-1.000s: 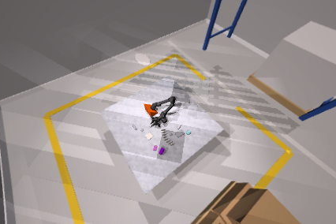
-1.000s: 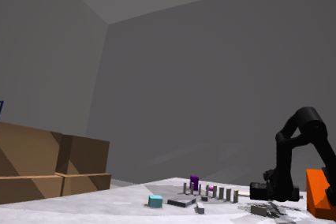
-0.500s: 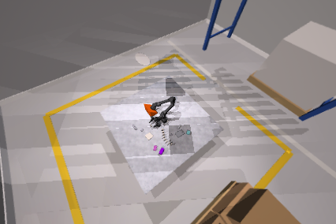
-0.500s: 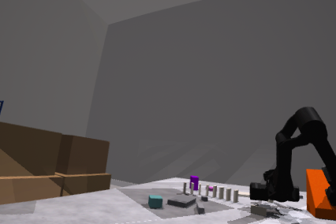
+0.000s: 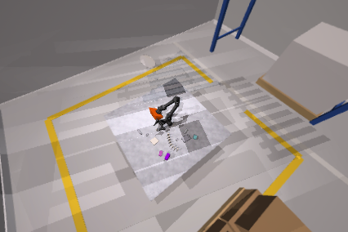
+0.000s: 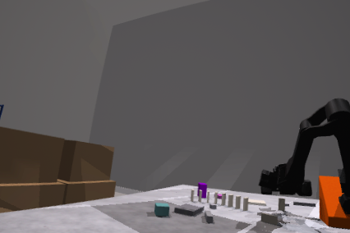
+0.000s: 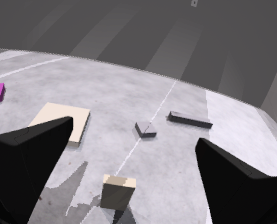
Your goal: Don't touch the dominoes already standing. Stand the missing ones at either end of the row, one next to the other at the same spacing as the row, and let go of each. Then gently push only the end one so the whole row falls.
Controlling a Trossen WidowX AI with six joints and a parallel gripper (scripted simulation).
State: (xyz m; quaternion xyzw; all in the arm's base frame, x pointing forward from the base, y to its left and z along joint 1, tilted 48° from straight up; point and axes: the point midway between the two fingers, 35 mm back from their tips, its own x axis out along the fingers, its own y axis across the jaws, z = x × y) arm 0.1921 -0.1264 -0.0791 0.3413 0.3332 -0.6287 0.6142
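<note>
Now: gripper tip 10 cm short of the flat beige tile, 10 cm to the left of it and 9 cm above it. Also, from my gripper tip: grey slab (34 cm ahead, 25 cm to the left, 8 cm below); then cube (41 cm ahead, 35 cm to the left, 8 cm below); then purple block (38 cm ahead, 9 cm to the right, 6 cm below).
</note>
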